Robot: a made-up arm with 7 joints. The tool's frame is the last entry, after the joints.
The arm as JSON. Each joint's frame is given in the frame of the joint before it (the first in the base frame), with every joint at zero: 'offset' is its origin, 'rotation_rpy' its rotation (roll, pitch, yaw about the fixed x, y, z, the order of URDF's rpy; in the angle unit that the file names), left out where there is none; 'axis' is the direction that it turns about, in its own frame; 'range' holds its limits. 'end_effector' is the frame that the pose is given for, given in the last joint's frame.
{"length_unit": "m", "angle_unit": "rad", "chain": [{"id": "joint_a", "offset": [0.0, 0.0, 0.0], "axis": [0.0, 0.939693, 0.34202], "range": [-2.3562, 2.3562]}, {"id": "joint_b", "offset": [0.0, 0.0, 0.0], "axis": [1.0, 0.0, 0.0], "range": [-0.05, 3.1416]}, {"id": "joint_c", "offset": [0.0, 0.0, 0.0], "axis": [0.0, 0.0, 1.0], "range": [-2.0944, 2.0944]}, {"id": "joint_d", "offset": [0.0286, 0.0, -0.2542], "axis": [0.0, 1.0, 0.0], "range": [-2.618, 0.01]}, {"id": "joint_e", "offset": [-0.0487, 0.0, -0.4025], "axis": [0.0, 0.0, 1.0], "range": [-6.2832, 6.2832]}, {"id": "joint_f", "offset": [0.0, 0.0, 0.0], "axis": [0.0, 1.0, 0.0], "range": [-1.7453, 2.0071]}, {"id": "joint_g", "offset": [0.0, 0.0, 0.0], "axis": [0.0, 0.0, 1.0], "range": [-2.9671, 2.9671]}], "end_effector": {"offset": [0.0, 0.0, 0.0]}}
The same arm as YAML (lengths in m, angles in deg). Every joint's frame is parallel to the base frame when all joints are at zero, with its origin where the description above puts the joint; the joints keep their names.
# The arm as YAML. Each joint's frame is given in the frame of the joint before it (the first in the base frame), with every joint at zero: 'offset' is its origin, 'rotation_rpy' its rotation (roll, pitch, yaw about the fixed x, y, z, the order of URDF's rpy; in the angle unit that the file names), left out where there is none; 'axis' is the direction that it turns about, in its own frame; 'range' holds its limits. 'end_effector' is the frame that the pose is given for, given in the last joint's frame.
length_unit: m
angle_unit: deg
chain:
  - id: joint_a
    offset: [0.0, 0.0, 0.0]
    axis: [0.0, 0.9397, 0.342]
    range: [-135.0, 135.0]
  - id: joint_b
    offset: [0.0, 0.0, 0.0]
    axis: [1.0, 0.0, 0.0]
    range: [-2.86, 180.0]
  - id: joint_c
    offset: [0.0, 0.0, 0.0]
    axis: [0.0, 0.0, 1.0]
    range: [-120.0, 120.0]
  - id: joint_d
    offset: [0.0286, 0.0, -0.2542]
    axis: [0.0, 1.0, 0.0]
    range: [-150.0, 0.57]
  - id: joint_e
    offset: [-0.0487, 0.0, -0.4025]
    axis: [0.0, 0.0, 1.0]
    range: [-360.0, 360.0]
  - id: joint_f
    offset: [0.0, 0.0, 0.0]
    axis: [0.0, 1.0, 0.0]
    range: [-100.0, 115.0]
  - id: joint_g
    offset: [0.0, 0.0, 0.0]
    axis: [0.0, 0.0, 1.0]
    range: [-170.0, 170.0]
end_effector:
  offset: [0.0, 0.0, 0.0]

